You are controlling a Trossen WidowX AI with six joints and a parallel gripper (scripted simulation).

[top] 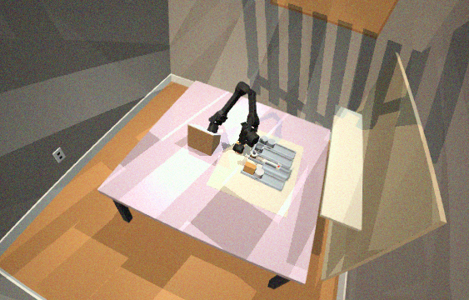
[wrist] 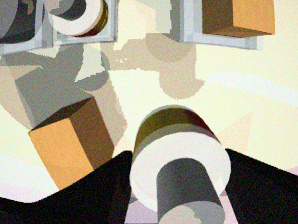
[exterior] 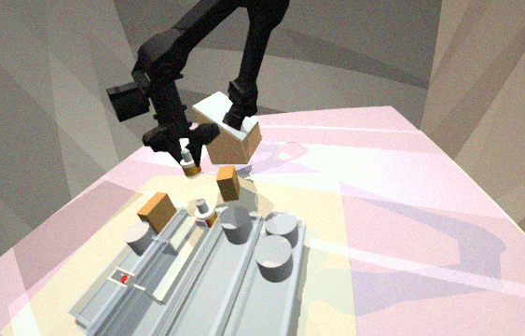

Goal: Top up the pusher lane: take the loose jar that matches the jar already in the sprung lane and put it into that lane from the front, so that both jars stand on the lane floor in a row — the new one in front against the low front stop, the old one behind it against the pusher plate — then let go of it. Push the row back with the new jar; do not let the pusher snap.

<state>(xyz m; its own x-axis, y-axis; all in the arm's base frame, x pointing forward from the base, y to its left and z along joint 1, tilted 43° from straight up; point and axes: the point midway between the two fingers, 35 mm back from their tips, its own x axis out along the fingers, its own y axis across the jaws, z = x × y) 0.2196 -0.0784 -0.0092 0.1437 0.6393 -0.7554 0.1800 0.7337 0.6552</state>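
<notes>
Now: the sprung lane 250 mm ahead of my gripper tip and 90 mm below it. From my gripper tip the other things lie so: red mark: 280 mm ahead, 20 mm to the right, 30 mm below.
</notes>
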